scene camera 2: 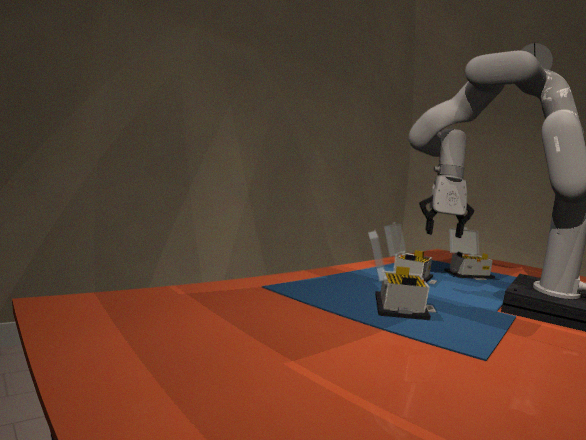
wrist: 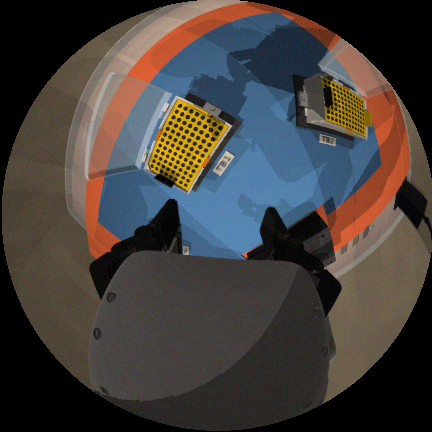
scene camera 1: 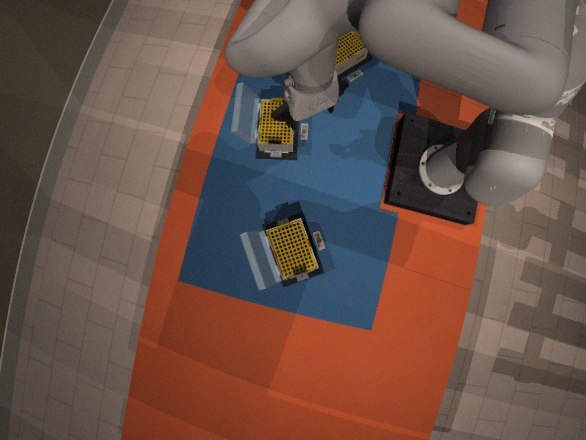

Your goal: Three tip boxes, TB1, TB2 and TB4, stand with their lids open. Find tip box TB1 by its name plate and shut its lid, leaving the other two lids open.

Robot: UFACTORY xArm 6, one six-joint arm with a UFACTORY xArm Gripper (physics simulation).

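Frame: origin at the arm's base, x ahead, y right, z down, level; millimetres.
Seen in the pictures: gripper, fingertip midpoint: (scene camera 2: 443, 235) (wrist: 220, 214) (scene camera 1: 309, 115); arm's base, link origin: (scene camera 2: 556, 291) (scene camera 1: 441, 169).
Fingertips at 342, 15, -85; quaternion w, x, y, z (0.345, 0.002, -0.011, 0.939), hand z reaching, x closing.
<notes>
Pixels of each thing's top centre, then the offset from my fingertips to it, as dx, dy, dz. "*": a spot on its surface instead. Level surfaces: height alone.
- Tip box TB1, top centre: (wrist: 177, 148) (scene camera 1: 276, 119) (scene camera 2: 415, 253) +82, +1, +62
- TB2, top centre: (wrist: 354, 107) (scene camera 1: 342, 43) (scene camera 2: 473, 253) -31, +256, +62
- third box, top centre: (scene camera 2: 411, 276) (scene camera 1: 297, 247) -37, -281, +71
- blue mat, surface height: dz +137
- orange table, surface height: dz +140
- third box's plate, surface spot: (scene camera 1: 319, 240) * -85, -251, +134
Tip box TB1 (scene camera 1: 271, 135) (scene camera 2: 412, 266) (wrist: 187, 145) is the middle box; its name plate (scene camera 1: 304, 131) (wrist: 223, 163) reads TB1 in the wrist view. Its clear lid (scene camera 1: 244, 115) (scene camera 2: 394, 240) (wrist: 125, 130) stands open. My gripper (scene camera 1: 311, 118) (scene camera 2: 444, 233) (wrist: 220, 214) is open and empty, above the boxes; in scene camera 1 one finger overlaps TB1. TB2 (scene camera 1: 350, 49) (scene camera 2: 471, 265) (wrist: 345, 106) has its lid (scene camera 2: 464, 242) (wrist: 357, 70) open; the arm partly hides it in scene camera 1. The third box (scene camera 1: 292, 250) (scene camera 2: 406, 296), by elimination TB4, has its lid (scene camera 1: 260, 260) (scene camera 2: 376, 255) open.
The boxes stand on a blue mat (scene camera 1: 340, 300) (scene camera 2: 465, 345) on the orange table (scene camera 1: 225, 350) (scene camera 2: 200, 350). The black robot base (scene camera 1: 410, 150) (scene camera 2: 520, 300) is at the mat's right edge. The third box's plate (scene camera 1: 319, 240) is unreadable.
</notes>
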